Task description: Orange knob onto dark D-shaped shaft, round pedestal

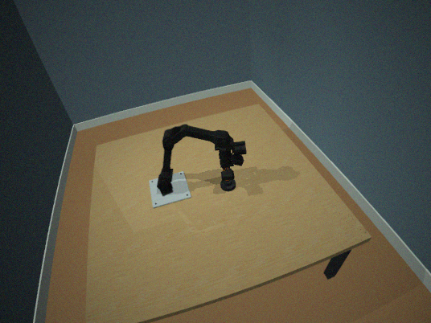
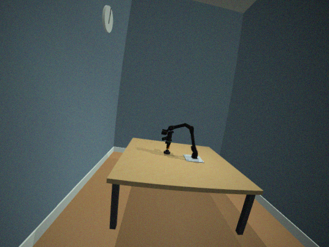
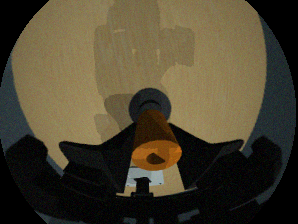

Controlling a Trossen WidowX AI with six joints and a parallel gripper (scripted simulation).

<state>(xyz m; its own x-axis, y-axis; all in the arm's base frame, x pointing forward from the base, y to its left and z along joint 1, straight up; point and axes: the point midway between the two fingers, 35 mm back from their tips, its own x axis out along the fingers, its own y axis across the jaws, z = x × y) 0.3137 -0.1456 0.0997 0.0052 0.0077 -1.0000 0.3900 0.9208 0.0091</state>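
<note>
My gripper tip is 4 cm above the dark round pedestal. Round my gripper tip: orange knob (2 cm above).
</note>
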